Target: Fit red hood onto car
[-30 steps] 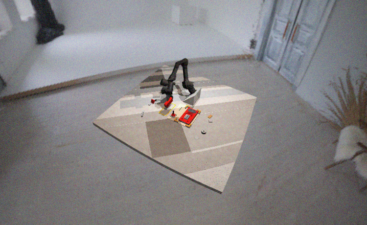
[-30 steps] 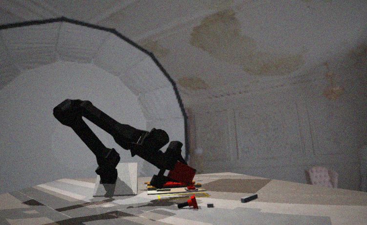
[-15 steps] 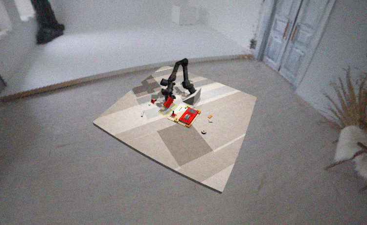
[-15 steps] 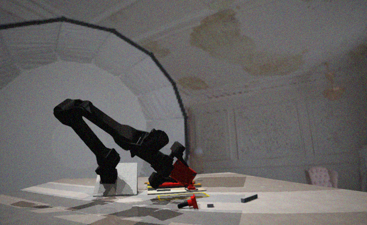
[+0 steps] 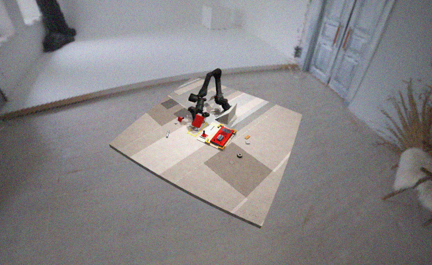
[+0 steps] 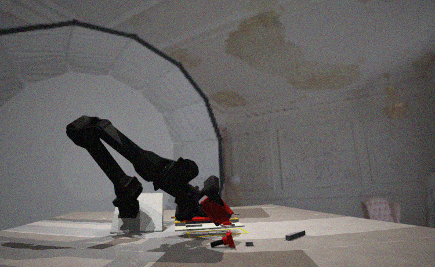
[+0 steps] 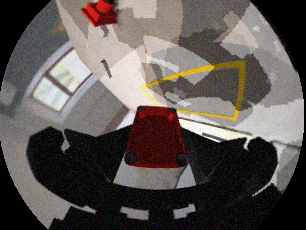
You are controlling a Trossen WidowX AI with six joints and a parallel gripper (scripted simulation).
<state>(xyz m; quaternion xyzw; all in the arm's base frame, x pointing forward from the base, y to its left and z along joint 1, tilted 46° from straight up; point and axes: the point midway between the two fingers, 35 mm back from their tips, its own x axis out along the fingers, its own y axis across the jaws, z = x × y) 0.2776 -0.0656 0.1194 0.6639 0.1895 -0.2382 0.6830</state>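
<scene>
My gripper tip is now 1 cm to the right of the red hood and 1 cm below it. Round my gripper tip: black-and-white wheel (8 cm ahead, 43 cm to the left, 6 cm below); grey engine block (2 cm ahead, 23 cm to the left, 5 cm below).
</scene>
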